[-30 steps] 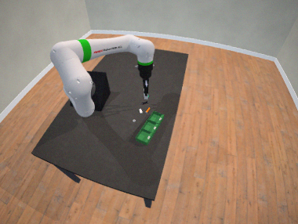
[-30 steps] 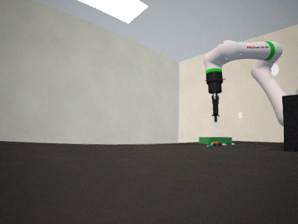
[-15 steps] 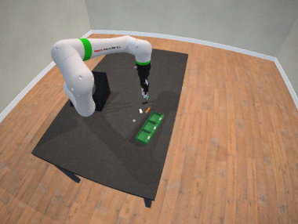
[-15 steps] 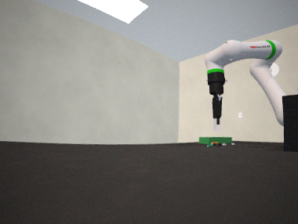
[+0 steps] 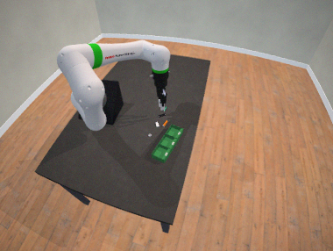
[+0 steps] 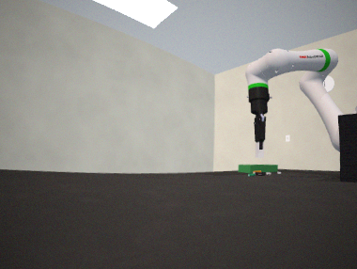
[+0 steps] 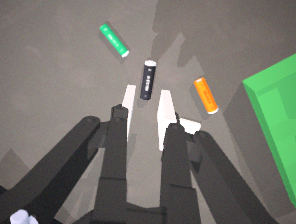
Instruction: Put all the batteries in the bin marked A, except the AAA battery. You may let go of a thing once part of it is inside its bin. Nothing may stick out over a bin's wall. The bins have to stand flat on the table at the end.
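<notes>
The black battery lies 10 cm below my hand. Also, from my hand: white battery 8 cm to the right, 11 cm below; green battery 6 cm to the left, 10 cm below; orange battery 5 cm ahead, 7 cm to the right, 10 cm below.
</notes>
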